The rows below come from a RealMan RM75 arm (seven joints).
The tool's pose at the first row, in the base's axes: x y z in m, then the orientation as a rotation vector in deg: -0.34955 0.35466 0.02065 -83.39 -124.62 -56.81
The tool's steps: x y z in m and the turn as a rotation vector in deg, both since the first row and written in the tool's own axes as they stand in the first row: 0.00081 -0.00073 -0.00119 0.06 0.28 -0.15; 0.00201 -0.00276 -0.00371 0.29 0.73 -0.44; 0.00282 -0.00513 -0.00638 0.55 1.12 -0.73; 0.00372 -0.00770 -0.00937 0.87 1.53 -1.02; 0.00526 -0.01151 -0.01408 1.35 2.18 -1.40; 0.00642 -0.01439 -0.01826 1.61 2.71 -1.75; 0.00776 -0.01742 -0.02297 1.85 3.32 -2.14; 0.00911 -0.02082 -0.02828 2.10 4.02 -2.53; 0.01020 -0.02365 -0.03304 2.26 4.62 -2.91; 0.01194 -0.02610 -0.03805 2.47 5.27 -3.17; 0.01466 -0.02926 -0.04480 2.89 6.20 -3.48
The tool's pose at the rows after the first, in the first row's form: -0.35066 0.35419 0.02172 -83.00 -124.58 -56.93; -0.35324 0.35273 0.02349 -82.26 -124.57 -56.98; -0.35598 0.35082 0.02500 -81.56 -124.62 -56.96; -0.35896 0.34871 0.02672 -80.81 -124.65 -56.87; -0.36350 0.34551 0.02959 -79.72 -124.63 -56.74; -0.36699 0.34265 0.03219 -78.85 -124.61 -56.81; -0.37074 0.33950 0.03522 -77.89 -124.57 -56.95; -0.37489 0.33585 0.03854 -76.86 -124.47 -57.12; -0.37836 0.33254 0.04152 -75.95 -124.40 -57.34; -0.38179 0.32958 0.04521 -75.10 -124.20 -57.49; -0.38643 0.32587 0.05047 -73.90 -123.87 -57.53
